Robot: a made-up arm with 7 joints.
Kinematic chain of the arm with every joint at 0, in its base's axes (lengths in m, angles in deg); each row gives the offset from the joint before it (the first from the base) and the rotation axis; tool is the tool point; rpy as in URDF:
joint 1: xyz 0 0 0.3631 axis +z
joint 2: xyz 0 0 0 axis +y
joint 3: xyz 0 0 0.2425 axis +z
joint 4: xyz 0.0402 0 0 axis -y
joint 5: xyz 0.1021 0 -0.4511 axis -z
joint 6: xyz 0 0 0 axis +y
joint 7: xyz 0.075 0 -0.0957 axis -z
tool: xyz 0 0 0 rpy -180 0 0
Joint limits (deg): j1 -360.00..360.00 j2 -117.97..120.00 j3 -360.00..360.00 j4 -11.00..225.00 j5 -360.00..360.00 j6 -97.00..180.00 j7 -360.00..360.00
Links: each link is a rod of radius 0.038 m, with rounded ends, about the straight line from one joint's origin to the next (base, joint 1, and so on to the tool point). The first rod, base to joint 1, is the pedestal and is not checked.
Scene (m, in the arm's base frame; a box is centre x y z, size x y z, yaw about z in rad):
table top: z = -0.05
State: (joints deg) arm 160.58 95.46 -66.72 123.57 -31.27 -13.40 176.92
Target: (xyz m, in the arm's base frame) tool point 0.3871 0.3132 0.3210
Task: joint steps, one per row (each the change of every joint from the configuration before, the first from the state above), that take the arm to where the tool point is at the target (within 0.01 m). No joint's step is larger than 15 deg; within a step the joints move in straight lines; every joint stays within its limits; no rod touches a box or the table.
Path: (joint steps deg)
1: -3.16 1.28 -3.66 -14.77 -1.08 0.72 0.00
2: -3.17 1.28 -3.66 -14.78 -1.08 0.72 0.00
3: -3.16 1.28 -3.66 -14.77 -1.08 0.72 0.00
4: -3.17 1.28 -3.67 -14.78 -1.08 0.72 0.00
5: -3.16 1.29 -3.66 -14.77 -1.08 0.72 0.00
6: -3.17 1.28 -3.66 -14.77 -1.09 0.72 0.00

